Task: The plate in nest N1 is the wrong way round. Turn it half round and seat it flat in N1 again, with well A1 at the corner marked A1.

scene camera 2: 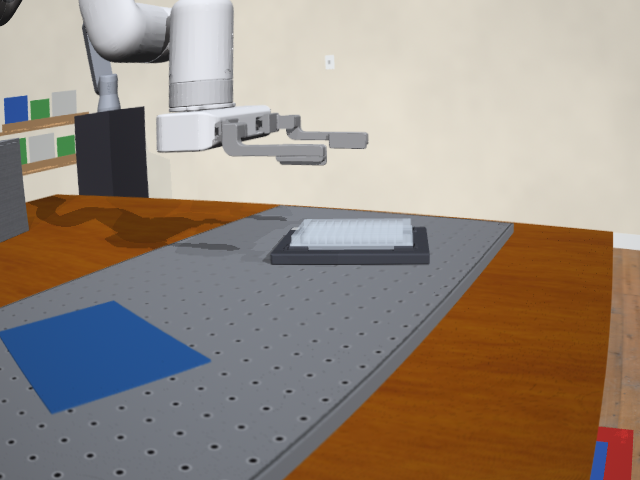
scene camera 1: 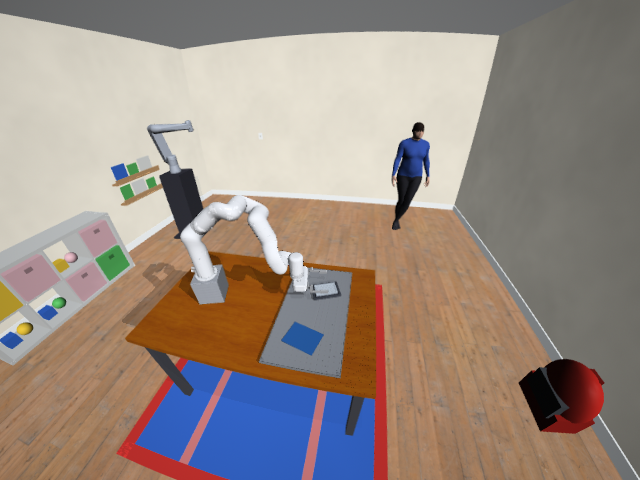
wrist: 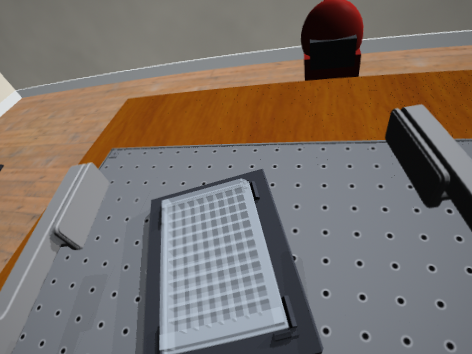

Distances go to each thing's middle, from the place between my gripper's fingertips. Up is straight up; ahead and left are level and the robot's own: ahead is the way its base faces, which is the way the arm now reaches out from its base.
I see the clear well plate (scene camera 2: 318,234) 100 mm below my hand, 40 mm to the left of it and 10 mm behind it. From my hand the other things lie so: flat blue square (scene camera 2: 75,358) (290 mm to the right, 120 mm below, 100 mm behind).
